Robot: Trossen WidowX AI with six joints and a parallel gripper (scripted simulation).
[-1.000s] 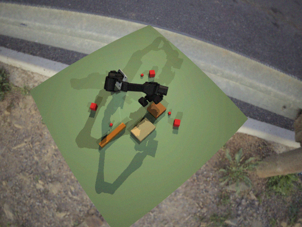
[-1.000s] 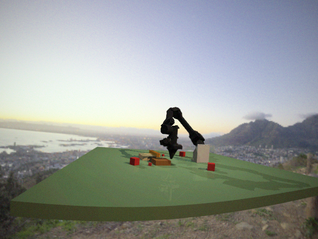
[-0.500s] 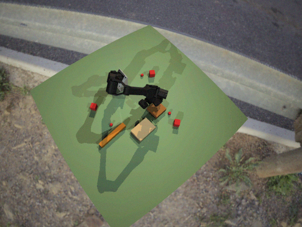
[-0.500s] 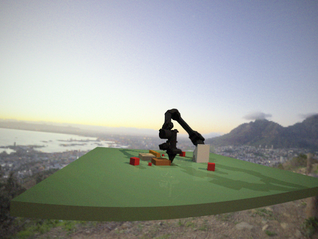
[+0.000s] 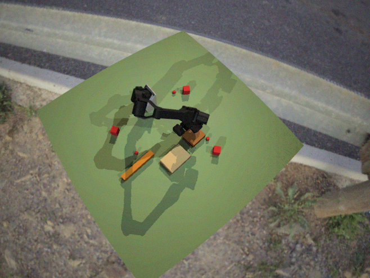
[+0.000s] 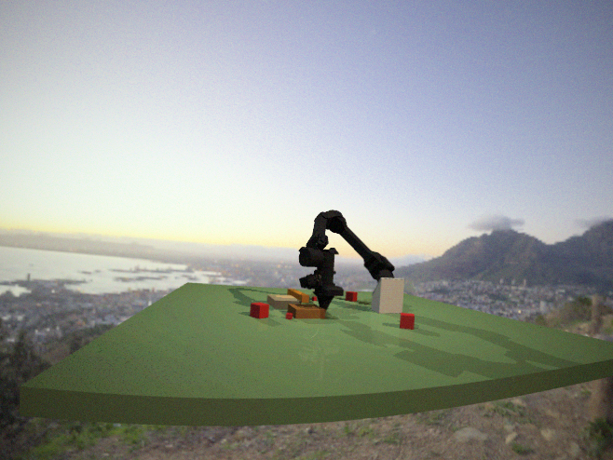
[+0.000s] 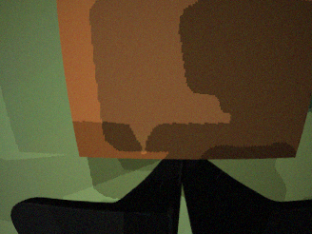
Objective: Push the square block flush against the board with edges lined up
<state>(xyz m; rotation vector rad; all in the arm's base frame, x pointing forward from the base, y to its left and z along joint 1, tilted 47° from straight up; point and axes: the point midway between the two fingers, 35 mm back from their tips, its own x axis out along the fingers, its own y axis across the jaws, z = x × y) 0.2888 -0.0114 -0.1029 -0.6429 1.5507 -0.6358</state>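
My gripper tip is 60 mm short of the brown square block and 10 mm below it. The rest, counted from my gripper tip: tan block (100 mm ahead, 180 mm to the right, 10 mm above); orange board (10 mm behind, 360 mm to the right, 10 mm above).
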